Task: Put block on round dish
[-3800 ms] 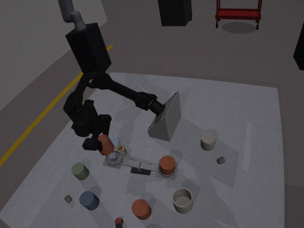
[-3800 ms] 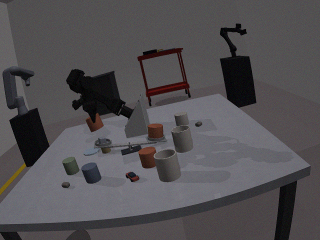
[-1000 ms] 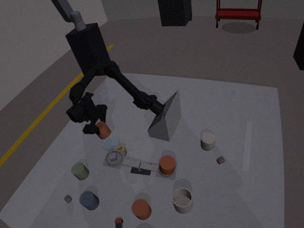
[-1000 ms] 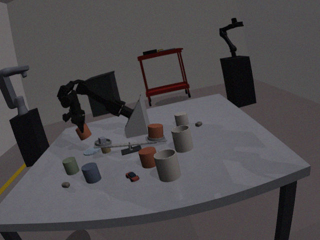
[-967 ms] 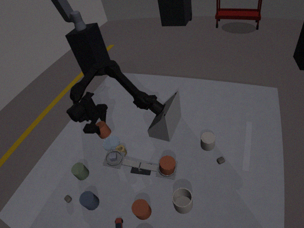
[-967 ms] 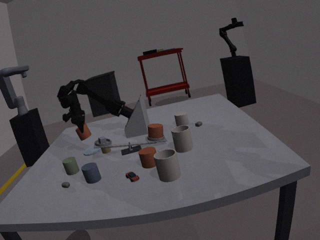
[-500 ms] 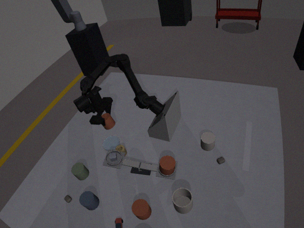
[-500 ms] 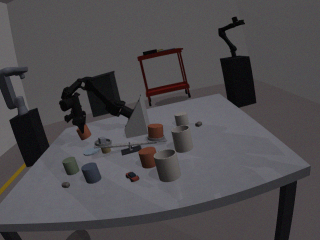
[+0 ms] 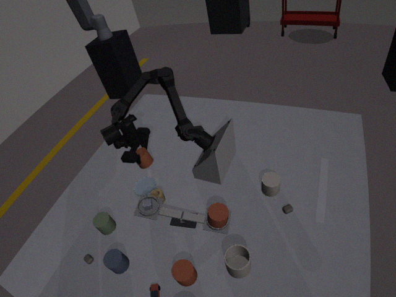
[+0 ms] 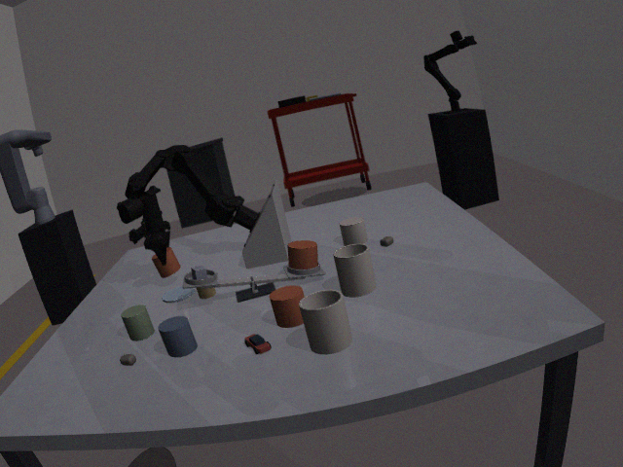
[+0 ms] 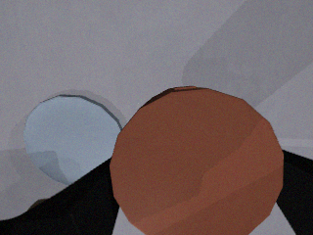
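My gripper tip is 230 mm short of the grey block, 130 mm to the right of it and 10 mm below it. The rest, counted from my gripper tip: pale blue round dish 100 mm ahead, 70 mm below, 30 mm to the left; then blue cup 460 mm ahead, 80 mm to the left, 40 mm below; then yellowish ring 150 mm ahead, 120 mm to the left, 50 mm below.
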